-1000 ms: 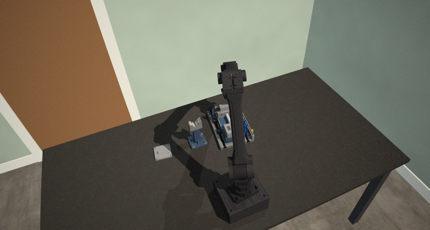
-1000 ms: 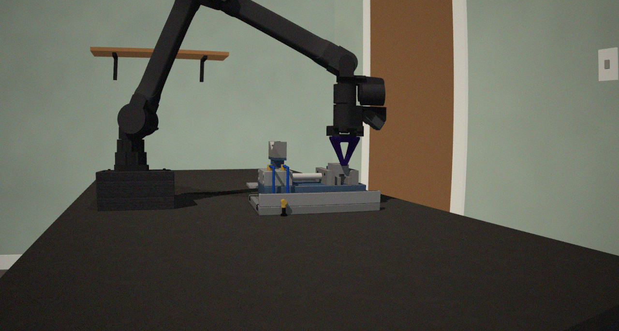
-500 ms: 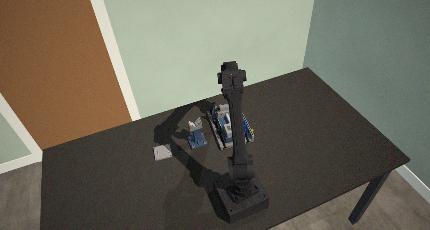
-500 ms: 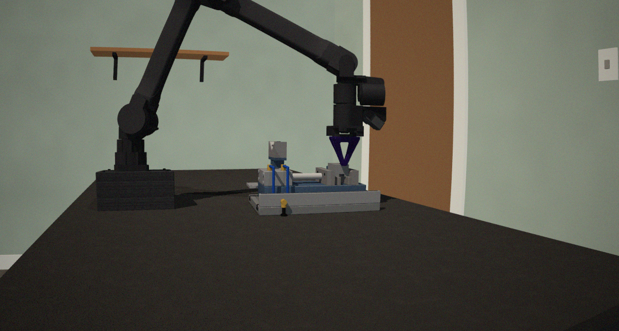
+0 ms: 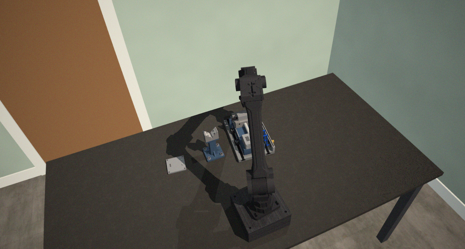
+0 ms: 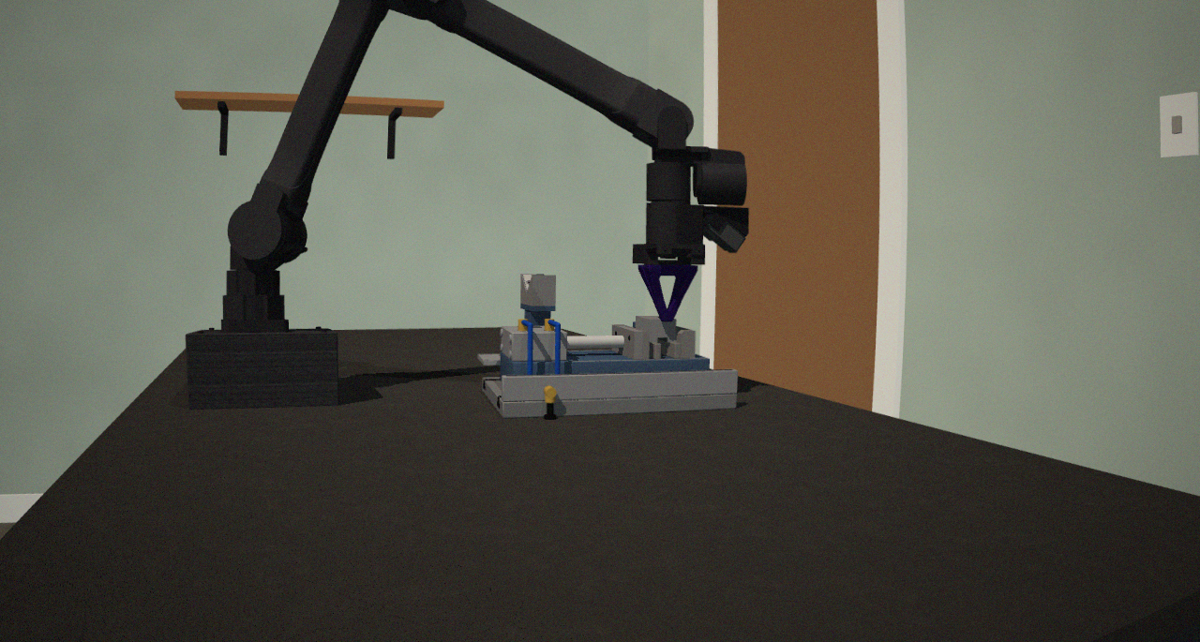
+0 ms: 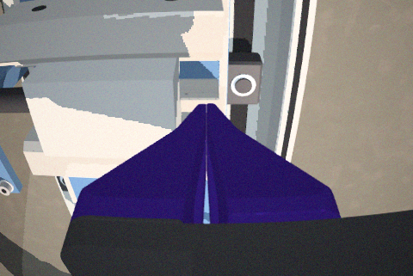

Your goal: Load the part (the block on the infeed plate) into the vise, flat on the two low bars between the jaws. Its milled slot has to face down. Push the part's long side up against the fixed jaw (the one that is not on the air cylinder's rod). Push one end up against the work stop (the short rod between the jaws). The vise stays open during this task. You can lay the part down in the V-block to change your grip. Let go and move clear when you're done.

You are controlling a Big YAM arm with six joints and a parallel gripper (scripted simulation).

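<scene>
Right now the part is 4 cm to the left of my hand, 3 cm below it and 1 cm ahead of it. Also, from my hand: grey infeed plate 46 cm to the left, 11 cm below, 4 cm behind.
</scene>
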